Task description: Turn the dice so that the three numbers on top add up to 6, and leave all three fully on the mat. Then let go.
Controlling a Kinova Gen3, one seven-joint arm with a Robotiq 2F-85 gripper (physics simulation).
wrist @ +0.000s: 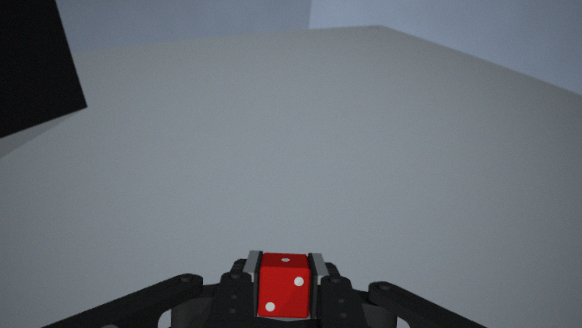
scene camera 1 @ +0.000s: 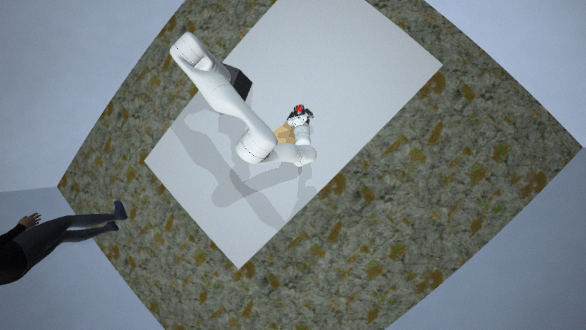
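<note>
My gripper is shut on the red die. In the wrist view the die's larger visible face shows two white pips and its narrow far face shows one. In the scene view the gripper is up and to the right of the orange mat, with the fingers pointing toward the top of the view. The arm covers part of the mat. The green die is mostly hidden by the gripper and wrist, and its top number cannot be read. The black die does not show. The mat does not show in the wrist view.
The white table top stretches around the mat. A black block stands at the arm's base. The arm reaches over the table and casts shadows. A person is at the lower left, beyond the table.
</note>
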